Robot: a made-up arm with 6 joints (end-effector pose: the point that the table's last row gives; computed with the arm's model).
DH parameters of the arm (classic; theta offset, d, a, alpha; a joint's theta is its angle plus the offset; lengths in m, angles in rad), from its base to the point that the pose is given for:
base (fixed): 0.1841 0 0.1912 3.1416
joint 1: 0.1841 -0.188 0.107 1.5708
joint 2: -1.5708 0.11 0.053 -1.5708
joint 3: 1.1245 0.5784 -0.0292 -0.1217
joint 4: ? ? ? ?
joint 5: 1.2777 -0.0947 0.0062 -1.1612
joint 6: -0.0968 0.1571 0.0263 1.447
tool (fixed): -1.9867 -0.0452 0 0
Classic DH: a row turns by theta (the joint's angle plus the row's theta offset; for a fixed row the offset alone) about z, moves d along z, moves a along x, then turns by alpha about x.
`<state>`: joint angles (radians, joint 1 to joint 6).
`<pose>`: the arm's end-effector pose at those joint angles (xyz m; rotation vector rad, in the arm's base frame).
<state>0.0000 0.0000 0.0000 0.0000 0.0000 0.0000</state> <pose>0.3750 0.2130 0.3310 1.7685 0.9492 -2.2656</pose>
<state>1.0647 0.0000 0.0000 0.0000 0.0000 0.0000</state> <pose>0.4343 -0.0423 0.3310 -1.7303 0.0689 1.7603</pose>
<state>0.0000 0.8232 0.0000 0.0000 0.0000 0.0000</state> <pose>0.4542 0.2130 0.2266 -0.7078 -0.9309 2.7584</pose>
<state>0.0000 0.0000 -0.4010 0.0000 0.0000 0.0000</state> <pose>0.3750 0.2427 0.2973 1.5897 0.4483 -2.2549</pose>
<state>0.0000 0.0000 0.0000 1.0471 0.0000 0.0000</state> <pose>0.3713 0.1645 0.3207 -1.5351 -1.6379 1.2910</pose>
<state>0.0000 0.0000 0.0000 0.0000 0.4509 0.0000</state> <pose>0.3309 0.2693 0.3314 1.6994 0.6224 -1.8994</pose>
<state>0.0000 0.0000 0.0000 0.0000 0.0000 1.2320</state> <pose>0.3384 0.2606 0.3310 0.7208 1.4466 -1.4080</pose>
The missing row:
joint 4: 1.5325 -0.6162 0.0896 2.3889
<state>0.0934 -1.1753 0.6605 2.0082 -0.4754 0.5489</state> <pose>0.2716 0.1567 0.3133 0.0379 2.7892 1.3252</pose>
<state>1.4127 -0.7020 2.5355 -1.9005 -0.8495 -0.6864</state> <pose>0.2015 -0.1902 0.2320 -1.6992 -0.3661 0.4077</pose>
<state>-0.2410 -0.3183 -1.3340 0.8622 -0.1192 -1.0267</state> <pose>0.2912 0.2076 0.2691 -2.3271 0.1028 1.5172</pose>
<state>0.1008 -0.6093 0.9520 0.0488 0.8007 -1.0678</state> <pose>0.1791 0.1350 0.3399 -2.2283 -0.7423 0.5434</pose>
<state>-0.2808 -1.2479 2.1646 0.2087 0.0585 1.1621</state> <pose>0.2330 0.0102 0.2555 0.5033 1.9434 1.6468</pose>
